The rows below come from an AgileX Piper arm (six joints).
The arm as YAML. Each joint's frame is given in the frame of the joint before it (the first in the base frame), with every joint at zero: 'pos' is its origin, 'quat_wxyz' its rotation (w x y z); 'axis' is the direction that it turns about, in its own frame. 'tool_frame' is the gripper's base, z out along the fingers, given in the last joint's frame.
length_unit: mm
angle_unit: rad
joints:
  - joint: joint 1
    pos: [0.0, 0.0, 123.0]
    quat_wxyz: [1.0, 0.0, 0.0, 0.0]
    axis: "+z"
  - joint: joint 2
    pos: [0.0, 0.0, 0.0]
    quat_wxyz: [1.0, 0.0, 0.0, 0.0]
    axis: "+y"
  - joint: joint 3
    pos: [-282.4, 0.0, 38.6]
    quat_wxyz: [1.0, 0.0, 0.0, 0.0]
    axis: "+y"
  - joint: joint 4
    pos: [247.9, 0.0, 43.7]
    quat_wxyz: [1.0, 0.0, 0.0, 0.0]
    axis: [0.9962, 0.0, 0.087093]
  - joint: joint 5
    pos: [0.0, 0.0, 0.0]
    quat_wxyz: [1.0, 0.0, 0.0, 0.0]
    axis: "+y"
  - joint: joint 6
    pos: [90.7, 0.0, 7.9]
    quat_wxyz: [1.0, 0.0, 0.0, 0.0]
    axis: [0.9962, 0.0, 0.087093]
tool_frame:
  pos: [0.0, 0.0, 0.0]
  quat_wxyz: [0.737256, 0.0, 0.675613, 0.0]
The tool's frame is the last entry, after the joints.
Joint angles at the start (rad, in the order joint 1, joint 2, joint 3, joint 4, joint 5, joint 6): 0.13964, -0.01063, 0.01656, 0.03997, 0.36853, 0.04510
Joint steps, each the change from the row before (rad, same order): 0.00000, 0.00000, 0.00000, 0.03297, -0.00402, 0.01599; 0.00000, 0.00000, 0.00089, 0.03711, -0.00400, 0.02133; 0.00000, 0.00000, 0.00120, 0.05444, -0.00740, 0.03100; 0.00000, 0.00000, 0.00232, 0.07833, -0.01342, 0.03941; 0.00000, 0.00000, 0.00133, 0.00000, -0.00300, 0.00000; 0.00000, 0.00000, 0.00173, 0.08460, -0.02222, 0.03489; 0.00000, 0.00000, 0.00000, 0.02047, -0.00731, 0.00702; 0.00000, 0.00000, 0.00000, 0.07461, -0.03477, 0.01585; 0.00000, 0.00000, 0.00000, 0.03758, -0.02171, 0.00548; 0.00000, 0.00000, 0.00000, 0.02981, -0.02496, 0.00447; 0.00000, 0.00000, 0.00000, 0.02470, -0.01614, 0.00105; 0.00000, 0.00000, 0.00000, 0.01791, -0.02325, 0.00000
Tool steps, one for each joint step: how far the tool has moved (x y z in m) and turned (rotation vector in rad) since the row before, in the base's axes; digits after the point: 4 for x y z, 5 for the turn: 0.0000, 0.0011, 0.0004, 0.04827, 0.00306, -0.00204; -0.0001, 0.0012, 0.0002, 0.05728, 0.00562, -0.00327; 0.0000, 0.0016, 0.0005, 0.08399, 0.00711, -0.00505; 0.0000, 0.0022, 0.0009, 0.11628, 0.00814, -0.00678; 0.0001, 0.0000, -0.0002, 0.00027, -0.00156, -0.00072; 0.0002, 0.0019, 0.0020, 0.11973, 0.00020, -0.00814; 0.0001, 0.0003, 0.0008, 0.02800, -0.00231, -0.00243; 0.0005, 0.0007, 0.0036, 0.09419, -0.01759, -0.01060; 0.0004, 0.0000, 0.0021, 0.04576, -0.01278, -0.00736; 0.0004, -0.0004, 0.0023, 0.03765, -0.01664, -0.00980; 0.0002, -0.0002, 0.0015, 0.02794, -0.01025, -0.00605; 0.0004, -0.0007, 0.0020, 0.02134, -0.01733, -0.01027
